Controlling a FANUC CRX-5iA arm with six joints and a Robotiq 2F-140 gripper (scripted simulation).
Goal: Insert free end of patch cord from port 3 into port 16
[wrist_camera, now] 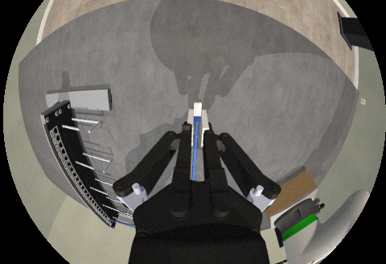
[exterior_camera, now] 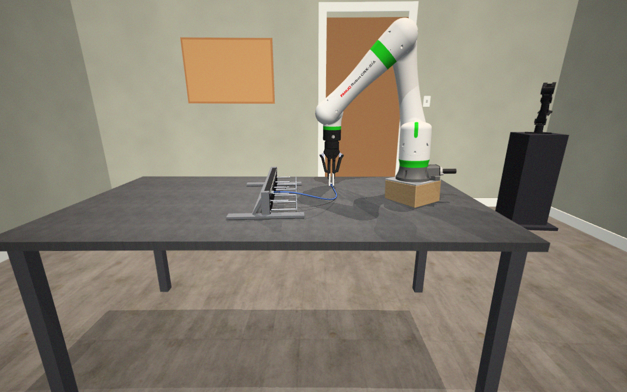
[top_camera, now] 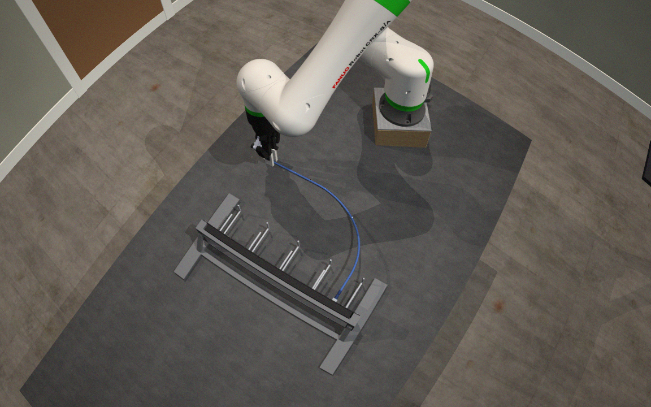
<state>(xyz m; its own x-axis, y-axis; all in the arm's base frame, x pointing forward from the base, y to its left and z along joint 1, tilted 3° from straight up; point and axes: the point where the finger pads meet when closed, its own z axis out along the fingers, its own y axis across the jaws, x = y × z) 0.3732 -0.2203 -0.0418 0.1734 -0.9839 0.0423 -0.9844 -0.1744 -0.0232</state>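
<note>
Now: hand 3 cm above the plug and 1 cm to the left of it.
</note>
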